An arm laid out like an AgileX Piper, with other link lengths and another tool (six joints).
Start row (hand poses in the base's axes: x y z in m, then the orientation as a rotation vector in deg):
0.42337, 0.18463, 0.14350, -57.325, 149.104, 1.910
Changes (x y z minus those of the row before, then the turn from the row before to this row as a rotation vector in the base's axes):
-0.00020, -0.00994, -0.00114, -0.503, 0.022, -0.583
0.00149, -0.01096, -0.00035, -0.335, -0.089, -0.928
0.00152, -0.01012, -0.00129, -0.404, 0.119, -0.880
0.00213, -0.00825, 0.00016, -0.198, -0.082, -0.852
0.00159, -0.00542, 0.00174, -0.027, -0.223, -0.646
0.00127, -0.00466, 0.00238, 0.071, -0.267, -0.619
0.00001, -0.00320, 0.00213, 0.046, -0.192, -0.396
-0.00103, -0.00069, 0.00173, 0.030, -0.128, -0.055
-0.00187, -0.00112, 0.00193, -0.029, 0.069, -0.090
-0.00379, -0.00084, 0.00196, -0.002, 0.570, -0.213
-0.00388, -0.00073, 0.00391, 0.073, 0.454, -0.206
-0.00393, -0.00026, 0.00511, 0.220, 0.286, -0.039
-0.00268, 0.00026, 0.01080, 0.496, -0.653, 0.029
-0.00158, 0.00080, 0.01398, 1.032, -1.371, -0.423
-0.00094, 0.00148, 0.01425, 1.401, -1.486, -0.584
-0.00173, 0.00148, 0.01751, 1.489, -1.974, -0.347
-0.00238, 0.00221, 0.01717, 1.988, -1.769, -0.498
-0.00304, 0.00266, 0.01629, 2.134, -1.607, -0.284
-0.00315, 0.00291, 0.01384, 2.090, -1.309, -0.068
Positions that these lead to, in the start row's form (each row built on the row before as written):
0.42317, 0.17469, 0.14236, -56.742, 149.543, 1.122
0.42466, 0.16373, 0.14201, -55.620, 149.999, 0.412
0.42618, 0.15361, 0.14072, -54.630, 150.629, -0.276
0.42831, 0.14536, 0.14088, -53.555, 151.005, -0.783
0.42990, 0.13994, 0.14262, -52.659, 151.109, -1.079
0.43117, 0.13528, 0.14500, -51.756, 151.133, -1.259
0.43118, 0.13208, 0.14713, -51.173, 151.126, -1.382
0.43015, 0.13139, 0.14886, -51.060, 151.026, -1.413
0.42828, 0.13027, 0.15079, -50.968, 151.137, -1.444
0.42449, 0.12943, 0.15275, -50.824, 151.760, -1.250
0.42061, 0.12870, 0.15666, -50.635, 152.256, -1.004
0.41668, 0.12844, 0.16177, -50.581, 152.489, -0.595
0.41400, 0.12870, 0.17257, -50.312, 151.762, -0.215
0.41242, 0.12950, 0.18655, -49.113, 150.445, 0.442
0.41148, 0.13098, 0.20080, -47.565, 148.996, 1.477
0.40975, 0.13246, 0.21831, -46.212, 146.961, 2.468
0.40737, 0.13467, 0.23548, -44.529, 145.049, 4.107
0.40433, 0.13733, 0.25177, -43.096, 143.151, 6.031
0.40118, 0.14024, 0.26561, -41.995, 141.443, 8.060

